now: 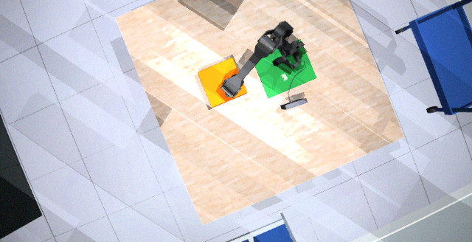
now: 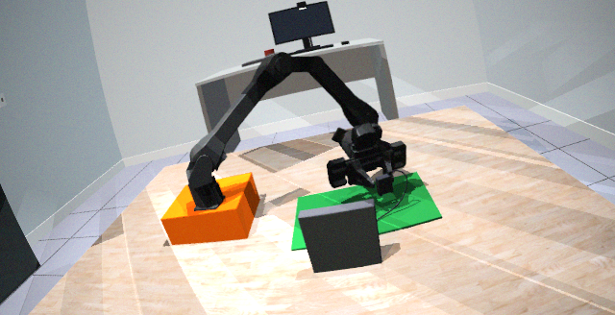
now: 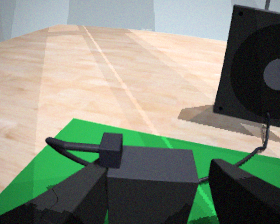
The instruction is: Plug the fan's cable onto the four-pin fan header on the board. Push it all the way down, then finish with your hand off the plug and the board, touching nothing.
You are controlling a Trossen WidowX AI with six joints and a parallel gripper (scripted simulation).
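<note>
My gripper tip is now 70 mm above the green board, 50 mm past it and 10 mm to the right of it. The rest, counted from my gripper tip: black plug (10 mm to the left, 10 mm below); dark square fan (190 mm to the right, 70 mm behind).
</note>
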